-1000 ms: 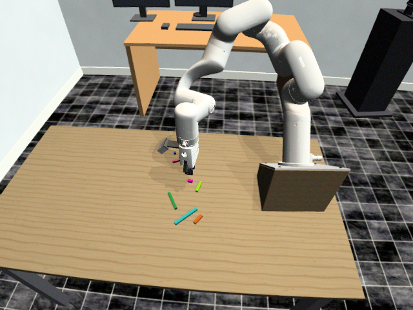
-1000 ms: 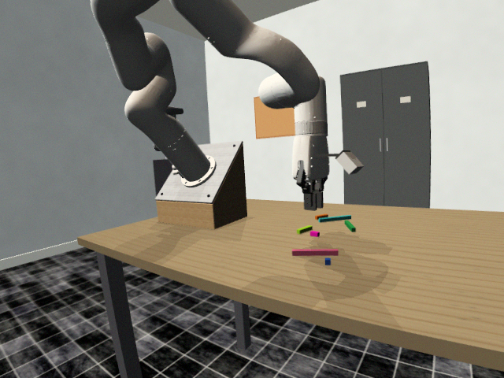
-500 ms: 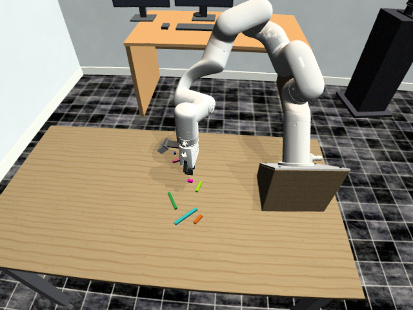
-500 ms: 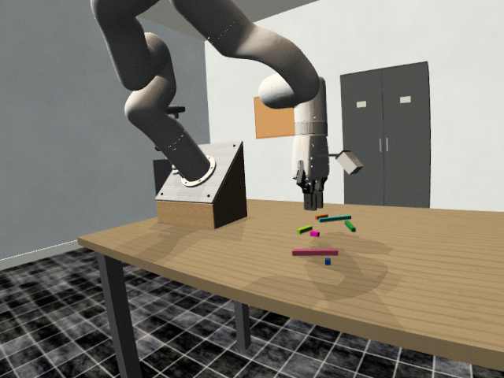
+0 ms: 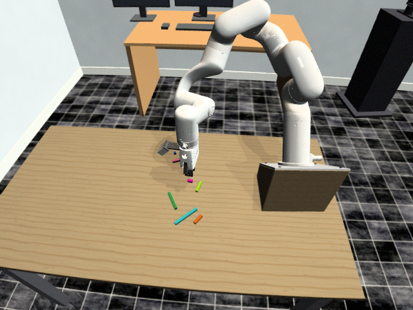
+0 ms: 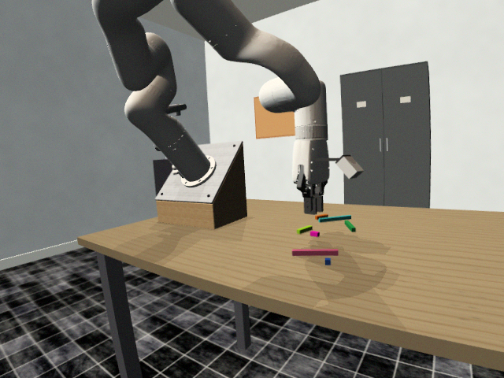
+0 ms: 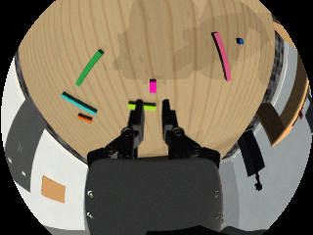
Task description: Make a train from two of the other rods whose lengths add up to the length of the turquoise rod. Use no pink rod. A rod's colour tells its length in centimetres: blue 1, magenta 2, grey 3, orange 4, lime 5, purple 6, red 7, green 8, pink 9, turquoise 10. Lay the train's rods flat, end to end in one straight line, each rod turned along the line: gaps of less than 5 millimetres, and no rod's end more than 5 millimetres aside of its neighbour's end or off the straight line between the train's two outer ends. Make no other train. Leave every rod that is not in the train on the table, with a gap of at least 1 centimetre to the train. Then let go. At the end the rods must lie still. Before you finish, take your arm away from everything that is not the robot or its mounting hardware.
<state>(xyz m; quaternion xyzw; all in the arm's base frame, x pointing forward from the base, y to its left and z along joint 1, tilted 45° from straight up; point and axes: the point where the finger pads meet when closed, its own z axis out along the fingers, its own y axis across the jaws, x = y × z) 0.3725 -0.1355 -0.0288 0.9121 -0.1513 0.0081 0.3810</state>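
Right now my hand is 70 mm above the magenta rod. From my hand the other things lie so: lime rod (70 mm below, 30 mm to the left, 30 mm behind); pink rod (120 mm to the right, 70 mm below, 30 mm ahead); green rod (90 mm to the left, 70 mm below, 70 mm ahead).
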